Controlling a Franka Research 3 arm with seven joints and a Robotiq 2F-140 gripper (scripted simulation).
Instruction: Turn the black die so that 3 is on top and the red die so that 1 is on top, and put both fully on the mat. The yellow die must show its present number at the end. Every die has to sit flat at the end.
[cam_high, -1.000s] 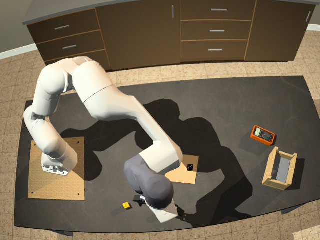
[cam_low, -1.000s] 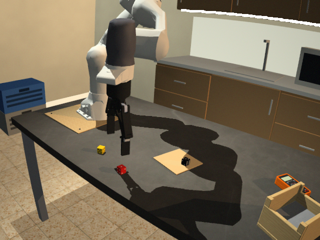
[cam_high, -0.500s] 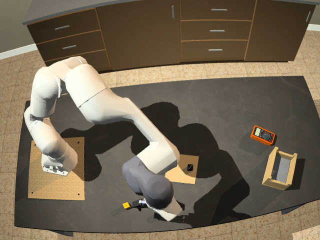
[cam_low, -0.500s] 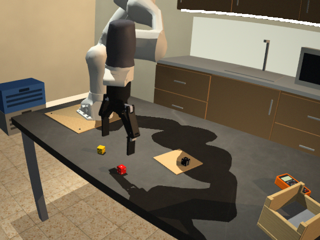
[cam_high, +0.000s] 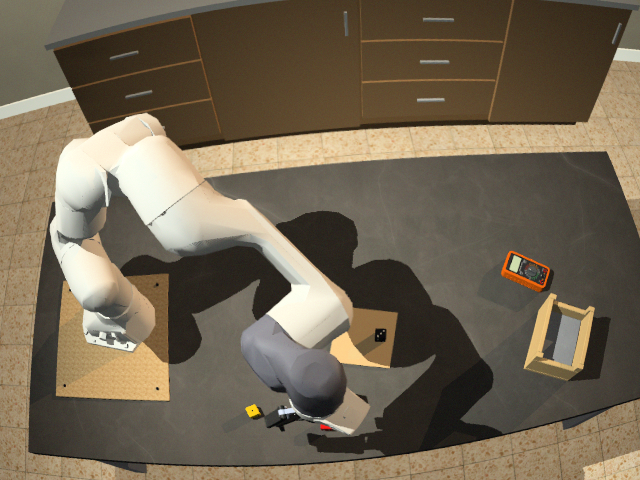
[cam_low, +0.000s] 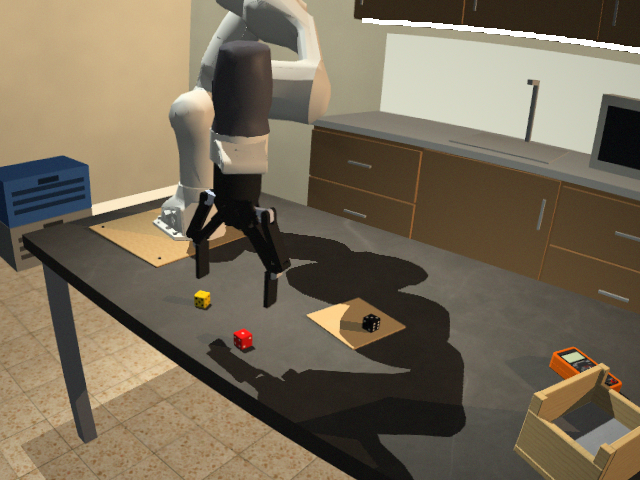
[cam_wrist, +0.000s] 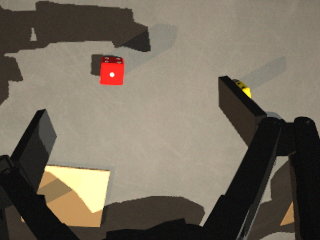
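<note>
Now: hand 2 cm short of the red die and 10 cm above it. Round my hand: black die 16 cm ahead, 21 cm to the left, 10 cm below; then yellow die 15 cm behind, 5 cm to the left, 10 cm below; then tan mat 12 cm ahead, 21 cm to the left, 11 cm below.
</note>
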